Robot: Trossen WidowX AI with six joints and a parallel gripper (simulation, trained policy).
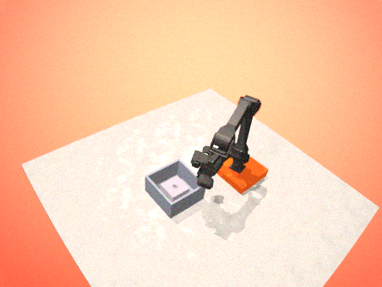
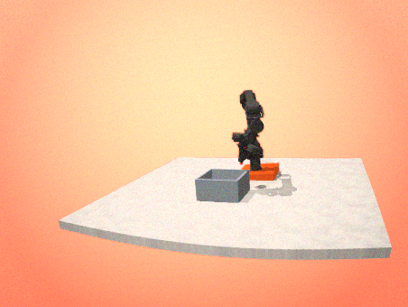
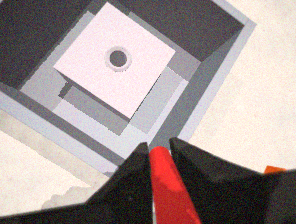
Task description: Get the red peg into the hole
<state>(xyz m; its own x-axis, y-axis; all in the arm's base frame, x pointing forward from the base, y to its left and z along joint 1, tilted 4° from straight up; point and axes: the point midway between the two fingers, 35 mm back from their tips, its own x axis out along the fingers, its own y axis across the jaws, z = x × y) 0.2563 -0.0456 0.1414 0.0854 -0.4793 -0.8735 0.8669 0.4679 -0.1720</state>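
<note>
My gripper tip is 50 mm short of the pale plate, 70 mm to the left of it and 90 mm above it. Also, from my gripper tip: grey box: 50 mm ahead, 70 mm to the right, 110 mm below; then red peg: 20 mm to the left, 30 mm above.
</note>
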